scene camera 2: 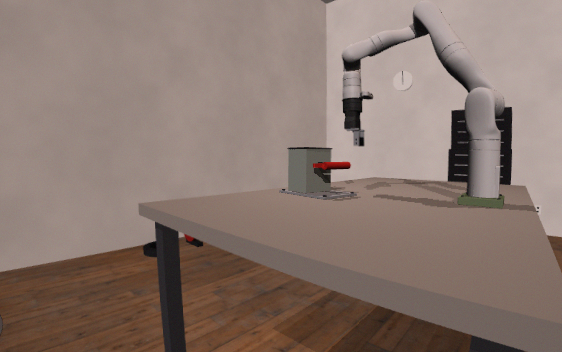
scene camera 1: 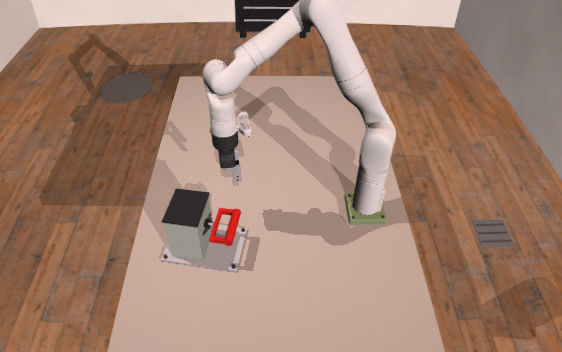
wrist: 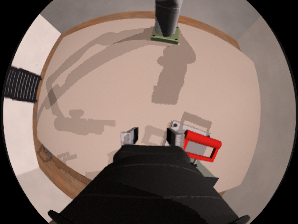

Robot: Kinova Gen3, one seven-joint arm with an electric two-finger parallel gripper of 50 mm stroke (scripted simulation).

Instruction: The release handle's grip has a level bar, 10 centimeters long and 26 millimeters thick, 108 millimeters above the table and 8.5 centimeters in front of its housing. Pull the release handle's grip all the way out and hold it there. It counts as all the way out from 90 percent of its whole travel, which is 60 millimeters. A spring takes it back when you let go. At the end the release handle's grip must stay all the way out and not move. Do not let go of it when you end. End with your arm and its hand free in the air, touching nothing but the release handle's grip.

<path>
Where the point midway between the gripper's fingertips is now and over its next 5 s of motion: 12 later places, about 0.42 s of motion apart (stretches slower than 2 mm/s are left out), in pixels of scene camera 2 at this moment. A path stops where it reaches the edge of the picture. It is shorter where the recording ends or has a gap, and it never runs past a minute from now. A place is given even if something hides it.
My gripper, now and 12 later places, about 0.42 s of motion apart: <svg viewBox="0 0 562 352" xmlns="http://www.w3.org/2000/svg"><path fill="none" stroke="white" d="M358 145L357 146L355 146L353 146L352 146L350 146L349 146L347 146L345 146L344 146L343 146L341 146L340 146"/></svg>
</path>
